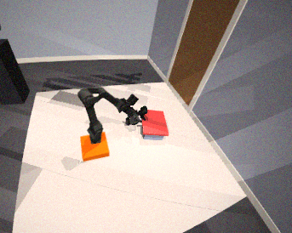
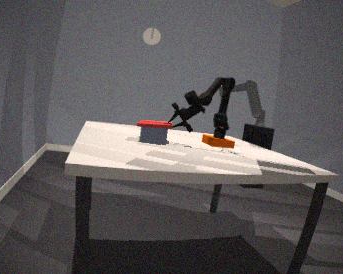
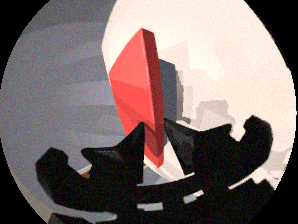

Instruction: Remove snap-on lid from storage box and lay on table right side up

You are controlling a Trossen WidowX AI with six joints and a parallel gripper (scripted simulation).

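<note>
Right now my gripper tip is 8 cm short of the red lid and 1 cm to the left of it. Round my gripper tip: storage box (8 cm ahead, 5 cm below, 1 cm to the right).
</note>
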